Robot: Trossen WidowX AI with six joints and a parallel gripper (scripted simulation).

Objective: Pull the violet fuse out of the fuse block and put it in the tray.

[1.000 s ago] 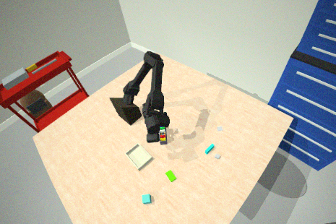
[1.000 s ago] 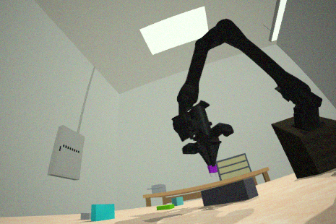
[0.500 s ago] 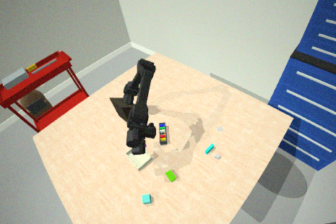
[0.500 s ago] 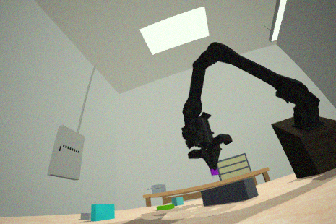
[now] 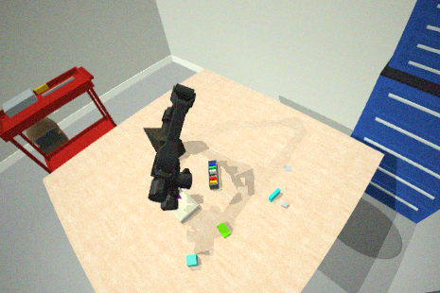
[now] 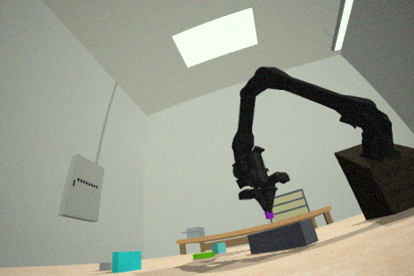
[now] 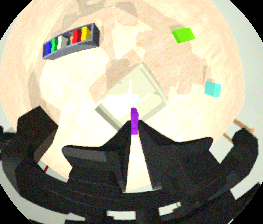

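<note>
Right now my gripper tip is 1 cm above the violet fuse. The rest, counted from my gripper tip: tray: 9 cm below; green block: 21 cm ahead, 9 cm below, 1 cm to the left; cyan block: 19 cm ahead, 15 cm to the right, 8 cm below.
</note>
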